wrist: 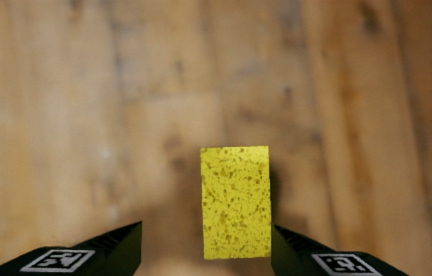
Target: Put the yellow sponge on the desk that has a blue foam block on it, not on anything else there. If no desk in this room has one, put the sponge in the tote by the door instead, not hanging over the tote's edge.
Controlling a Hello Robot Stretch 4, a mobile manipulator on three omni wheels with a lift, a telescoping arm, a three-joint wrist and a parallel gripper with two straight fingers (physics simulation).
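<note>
The yellow sponge (pixel 236 200), a speckled upright rectangle in the wrist view, is below and right of the picture's middle, over brown wooden planks, with a dark shadow along its right side. My gripper (pixel 206 242) is open, with one finger on each side of the sponge's lower part in the picture. The sponge appears much nearer the right finger, whose tip appears at its right edge; a wide gap separates it from the left finger. I cannot tell whether the right finger touches it, nor how high the fingers are above the planks. No desk, blue foam block or tote shows in this view.
Brown wooden planks (pixel 165 75) fill the background, running roughly up and down the picture. Soft, dark shadows fall on the planks around the sponge and near the fingers.
</note>
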